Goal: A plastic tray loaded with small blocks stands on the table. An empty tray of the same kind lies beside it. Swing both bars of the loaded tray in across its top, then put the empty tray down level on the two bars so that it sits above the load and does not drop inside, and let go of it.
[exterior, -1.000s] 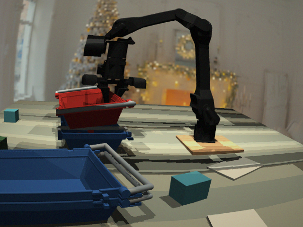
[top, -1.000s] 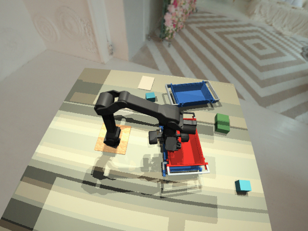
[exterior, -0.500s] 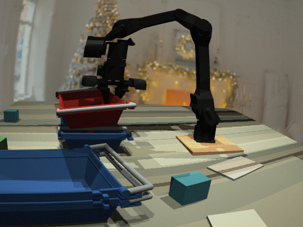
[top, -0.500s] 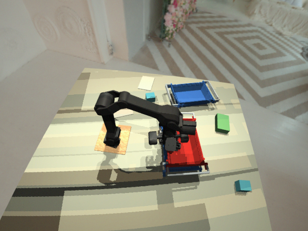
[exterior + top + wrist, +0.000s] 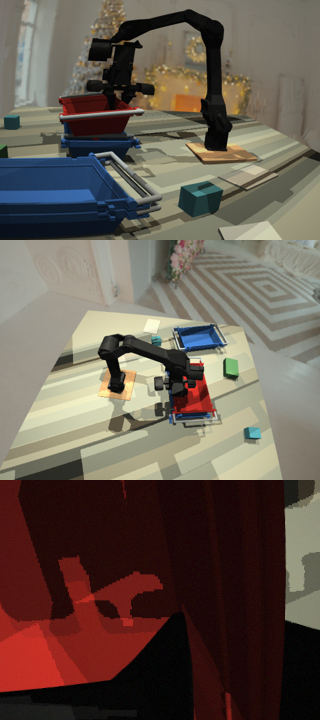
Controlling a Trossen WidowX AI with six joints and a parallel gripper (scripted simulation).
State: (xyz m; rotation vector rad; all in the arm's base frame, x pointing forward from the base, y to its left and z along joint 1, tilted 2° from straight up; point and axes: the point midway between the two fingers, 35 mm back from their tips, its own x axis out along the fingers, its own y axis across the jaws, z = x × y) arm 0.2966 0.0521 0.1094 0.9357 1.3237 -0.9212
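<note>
The red tray is 70 mm ahead of my gripper tip, 30 mm to the left of it and 30 mm above it. From my gripper tip the other things lie so: green block 310 mm ahead, 280 mm to the left, 70 mm below.
</note>
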